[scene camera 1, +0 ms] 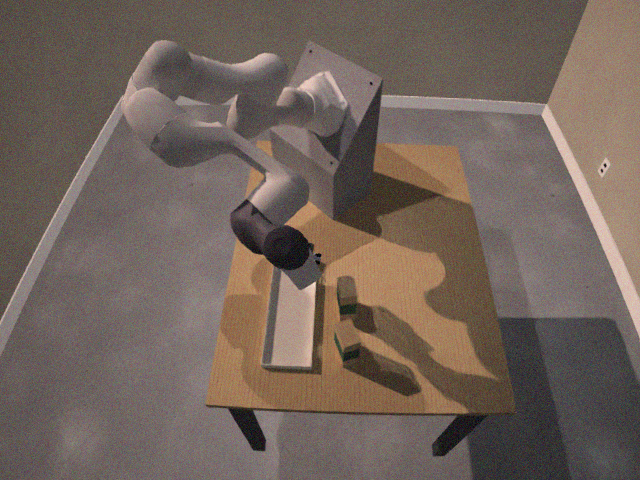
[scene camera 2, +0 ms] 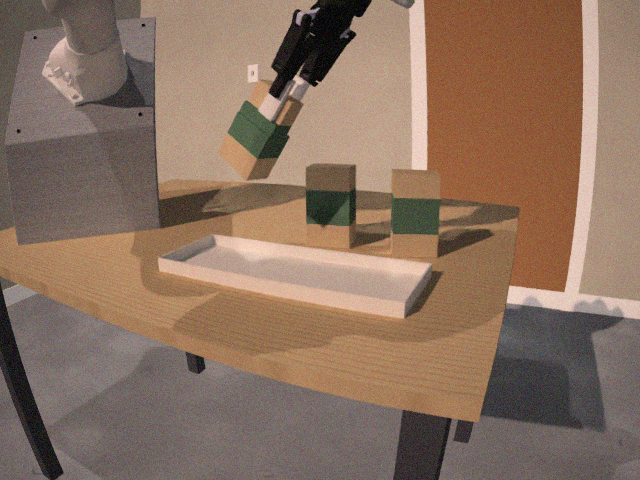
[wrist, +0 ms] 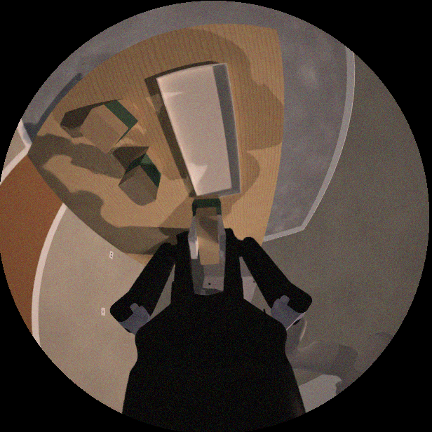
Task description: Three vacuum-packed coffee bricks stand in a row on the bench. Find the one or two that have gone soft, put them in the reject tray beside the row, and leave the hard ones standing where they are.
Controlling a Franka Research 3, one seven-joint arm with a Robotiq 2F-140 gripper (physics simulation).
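Note:
My gripper is shut on a tan coffee brick with a green band. The brick hangs tilted in the air near the tray's robot-side end; its green band has a stepped outline. In scene camera 1 the arm hides most of the gripper and brick. Two like bricks stand upright beside the tray: the one nearer the robot base and the farther one. No brick shows in the visible part of the white reject tray.
The grey pedestal carries the arm at the bench's back end. The tray lies along one side of the wooden bench, and the standing bricks are a short gap from its long wall.

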